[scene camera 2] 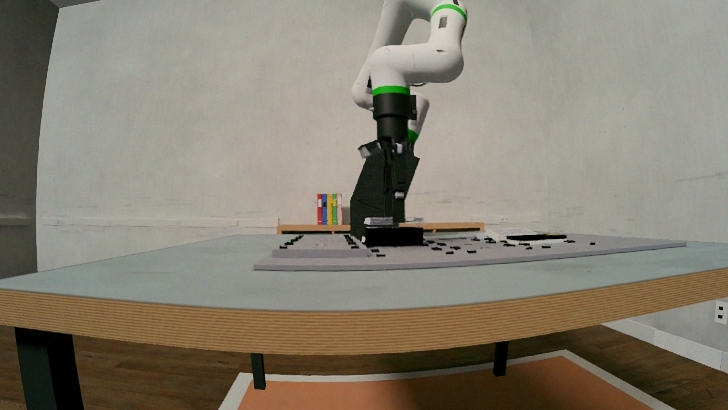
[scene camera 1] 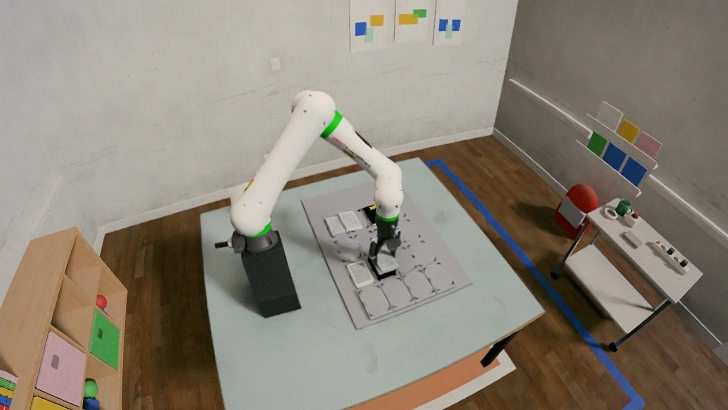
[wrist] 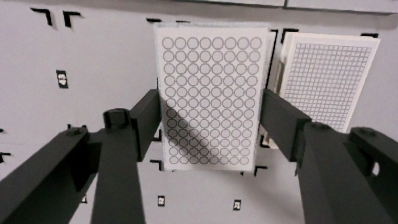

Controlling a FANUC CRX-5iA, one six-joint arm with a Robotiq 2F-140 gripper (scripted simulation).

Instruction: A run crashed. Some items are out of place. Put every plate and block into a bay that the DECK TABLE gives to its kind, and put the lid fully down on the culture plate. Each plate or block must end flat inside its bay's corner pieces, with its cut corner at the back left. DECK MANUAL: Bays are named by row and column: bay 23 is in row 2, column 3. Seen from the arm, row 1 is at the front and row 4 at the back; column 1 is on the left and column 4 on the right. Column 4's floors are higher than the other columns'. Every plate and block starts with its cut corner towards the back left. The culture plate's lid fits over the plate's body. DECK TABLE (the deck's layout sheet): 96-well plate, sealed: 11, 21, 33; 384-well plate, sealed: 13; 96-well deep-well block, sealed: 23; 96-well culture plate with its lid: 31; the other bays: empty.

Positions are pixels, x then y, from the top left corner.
Scene:
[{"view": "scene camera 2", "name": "my gripper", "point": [394,222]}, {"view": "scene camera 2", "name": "black deep-well block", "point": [377,236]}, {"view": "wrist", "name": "my gripper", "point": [209,104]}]

